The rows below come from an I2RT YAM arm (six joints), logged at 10 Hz.
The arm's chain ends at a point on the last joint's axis. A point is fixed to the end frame.
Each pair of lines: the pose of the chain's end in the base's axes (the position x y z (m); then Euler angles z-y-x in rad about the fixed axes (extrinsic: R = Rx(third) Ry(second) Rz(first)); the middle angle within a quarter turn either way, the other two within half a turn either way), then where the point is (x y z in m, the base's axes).
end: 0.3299, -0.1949, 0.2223, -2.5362, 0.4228, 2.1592
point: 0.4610 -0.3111 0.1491
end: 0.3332, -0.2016, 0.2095, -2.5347, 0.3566, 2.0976
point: 0.4549 -0.3294 0.1394
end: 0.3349, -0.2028, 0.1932, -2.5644, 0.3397, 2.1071
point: 0.4542 -0.3307 0.1193
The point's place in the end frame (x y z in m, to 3 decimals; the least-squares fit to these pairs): -0.054 0.033 0.179
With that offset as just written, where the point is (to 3 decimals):
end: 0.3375, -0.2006, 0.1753, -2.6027, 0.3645, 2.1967
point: 0.460 -0.317 0.090
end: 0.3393, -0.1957, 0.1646, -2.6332, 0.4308, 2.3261
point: 0.472 -0.293 0.069
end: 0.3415, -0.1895, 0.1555, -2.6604, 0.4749, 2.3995
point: 0.480 -0.274 0.057
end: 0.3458, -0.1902, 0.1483, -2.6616, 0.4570, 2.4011
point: 0.481 -0.277 0.047
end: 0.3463, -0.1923, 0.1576, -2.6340, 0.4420, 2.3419
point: 0.480 -0.287 0.062
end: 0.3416, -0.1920, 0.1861, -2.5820, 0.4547, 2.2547
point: 0.477 -0.296 0.103
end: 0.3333, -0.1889, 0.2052, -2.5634, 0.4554, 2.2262
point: 0.469 -0.295 0.126
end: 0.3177, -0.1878, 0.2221, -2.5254, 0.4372, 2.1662
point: 0.451 -0.302 0.150
